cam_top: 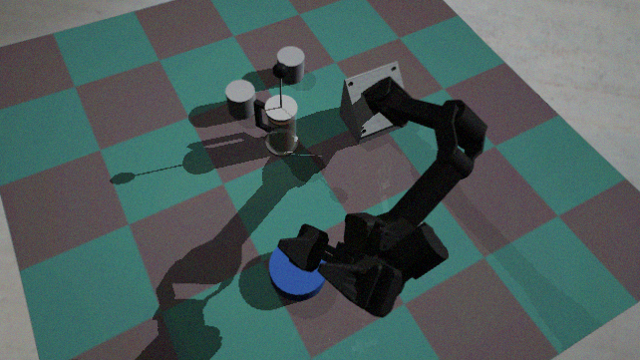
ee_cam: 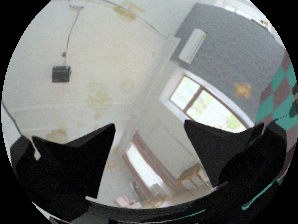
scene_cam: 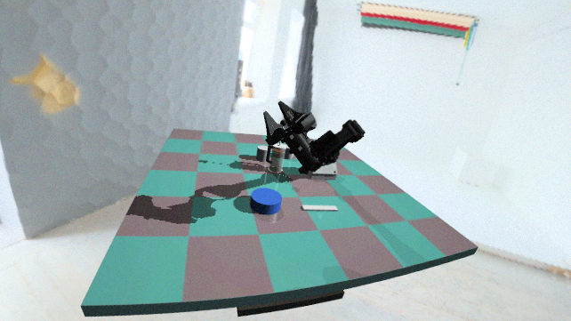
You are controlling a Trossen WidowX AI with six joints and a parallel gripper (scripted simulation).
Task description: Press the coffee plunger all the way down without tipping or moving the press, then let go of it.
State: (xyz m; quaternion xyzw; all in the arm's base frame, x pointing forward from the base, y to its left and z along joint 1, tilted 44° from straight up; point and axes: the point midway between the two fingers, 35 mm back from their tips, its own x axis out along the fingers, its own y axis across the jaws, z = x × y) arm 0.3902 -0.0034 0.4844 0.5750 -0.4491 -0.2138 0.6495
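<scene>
The glass coffee press is 40 cm to the right of my gripper tip, 28 cm below it and 22 cm behind it.
</scene>
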